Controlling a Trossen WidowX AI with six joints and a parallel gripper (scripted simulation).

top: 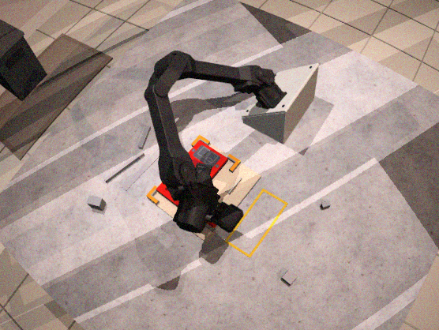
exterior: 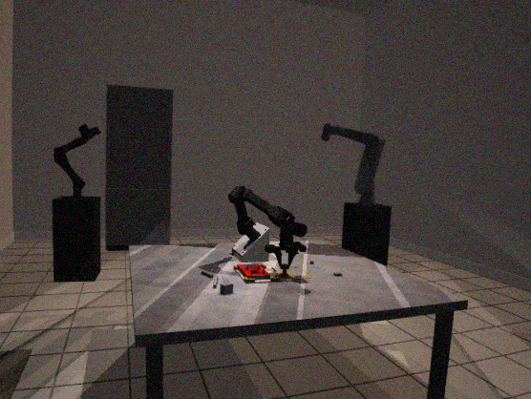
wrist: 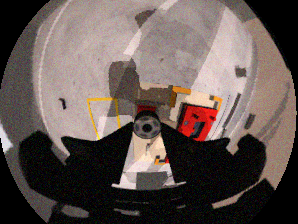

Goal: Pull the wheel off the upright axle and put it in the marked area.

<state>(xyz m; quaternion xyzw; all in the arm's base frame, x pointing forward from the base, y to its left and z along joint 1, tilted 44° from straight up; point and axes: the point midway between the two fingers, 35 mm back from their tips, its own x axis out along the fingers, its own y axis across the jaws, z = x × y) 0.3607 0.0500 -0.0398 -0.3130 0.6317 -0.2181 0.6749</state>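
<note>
The thin upright axle is 20 mm below my gripper tip. Round my gripper tip: dark wheel: right at my gripper tip.
</note>
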